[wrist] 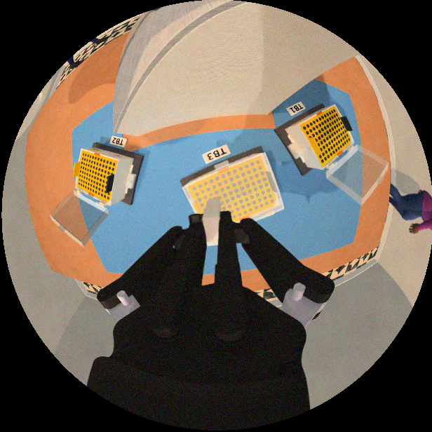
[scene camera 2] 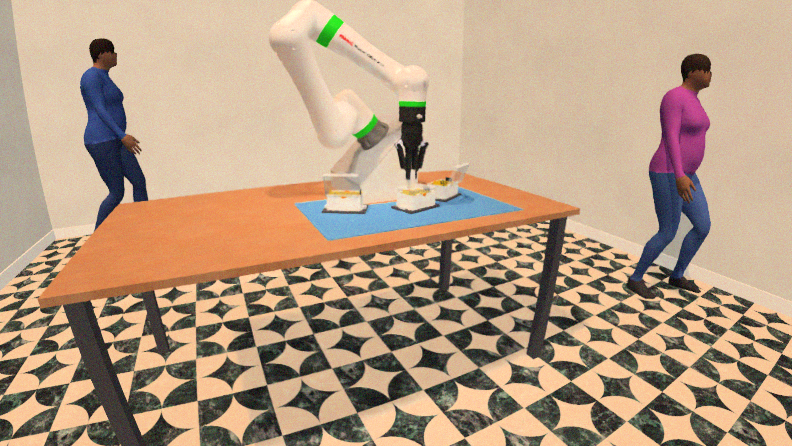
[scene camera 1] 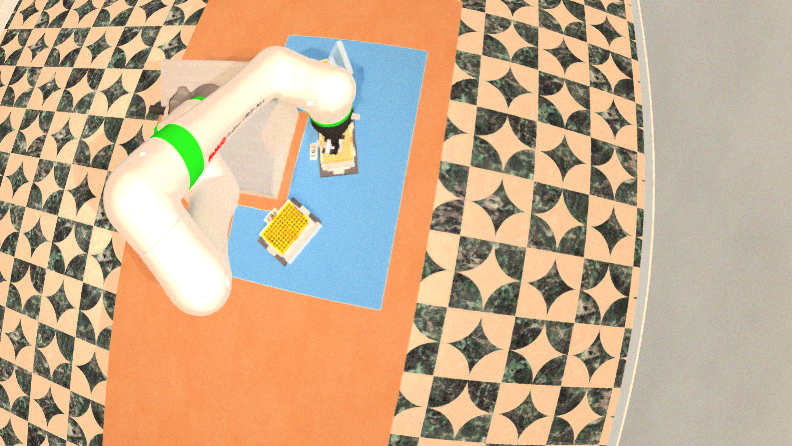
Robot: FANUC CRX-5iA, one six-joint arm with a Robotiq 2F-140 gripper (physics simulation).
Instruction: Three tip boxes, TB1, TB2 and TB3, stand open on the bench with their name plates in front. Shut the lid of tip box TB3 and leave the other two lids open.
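Places are measured from the arm's base along level axes (x ahead, y left, z up), in millimetres.
Pixels of known places: gripper, fingertip midpoint: (scene camera 2: 410, 188) (scene camera 1: 336, 150); arm's base at its link origin: (scene camera 2: 375, 137).
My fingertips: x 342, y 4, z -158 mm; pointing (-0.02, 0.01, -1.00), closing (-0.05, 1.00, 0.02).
Note:
For each thing: its middle in the pictures, then the offset to it from my fingertips. Level surfaces: height alone.
- Tip box TB3 at the middle of its body: (scene camera 1: 332, 144) (scene camera 2: 413, 196) 23 mm back, 25 mm left, 37 mm down
- Tip box TB2 at the middle of its body: (scene camera 1: 283, 226) (scene camera 2: 346, 200) 91 mm back, 218 mm right, 43 mm down
- Tip box TB1 at the middle of its body: (scene camera 2: 440, 188) 128 mm back, 202 mm left, 43 mm down
- blue mat at its surface level: 76 mm down
- orange bench at its surface level: 79 mm down
Tip box TB3 (scene camera 1: 344, 159) (scene camera 2: 415, 200) (wrist: 240, 185) is in the middle, its clear lid lying down over the pale-looking yellow tip rack. My gripper (scene camera 1: 331, 148) (scene camera 2: 410, 180) (wrist: 214, 207) is shut and empty, pointing down with its tips at the top of TB3; whether they touch the lid I cannot tell. Tip box TB2 (scene camera 1: 284, 227) (scene camera 2: 344, 201) (wrist: 97, 175) has its clear lid (scene camera 2: 341, 181) (wrist: 80, 218) standing open. Tip box TB1 (scene camera 2: 445, 190) (wrist: 327, 135) has its lid (scene camera 1: 340, 57) (scene camera 2: 460, 172) (wrist: 358, 174) open; the arm hides most of this box in scene camera 1.
The boxes stand on a blue mat (scene camera 1: 354, 249) (scene camera 2: 338, 224) (wrist: 150, 210) on the orange bench (scene camera 1: 249, 360) (scene camera 2: 193, 232). Name plates TB1 (wrist: 296, 108), TB2 (wrist: 118, 141) and TB3 (wrist: 216, 153) lie by their boxes. Two people (scene camera 2: 105, 110) (scene camera 2: 684, 127) are beyond the bench.

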